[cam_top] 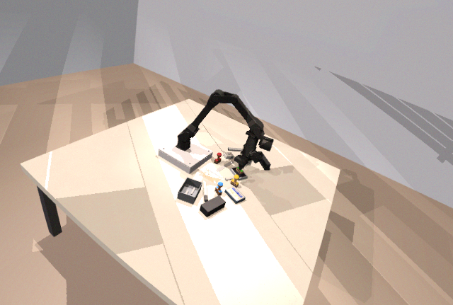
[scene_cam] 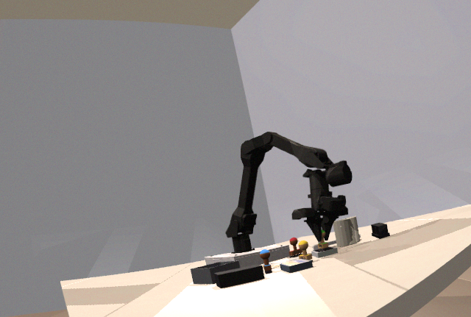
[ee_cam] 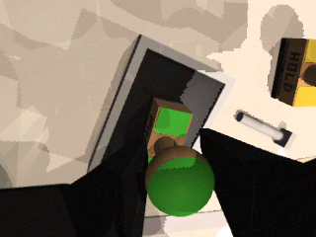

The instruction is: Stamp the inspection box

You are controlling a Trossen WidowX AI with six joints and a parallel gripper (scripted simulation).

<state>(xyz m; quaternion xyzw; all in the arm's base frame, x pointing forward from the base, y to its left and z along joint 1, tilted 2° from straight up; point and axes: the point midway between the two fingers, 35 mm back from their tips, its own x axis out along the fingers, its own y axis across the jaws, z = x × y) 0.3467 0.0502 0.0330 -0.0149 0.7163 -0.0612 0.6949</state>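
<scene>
Right now the ink pad is 4 cm below my gripper tip and 1 cm behind it. From my gripper tip the other things lie so: green-knobbed PASS stamp: 1 cm below, 1 cm behind; then yellow-knobbed HOLD stamp: 9 cm to the right, 2 cm below, 1 cm ahead; then red-knobbed stamp: 15 cm behind, 2 cm to the left, 2 cm below.
</scene>
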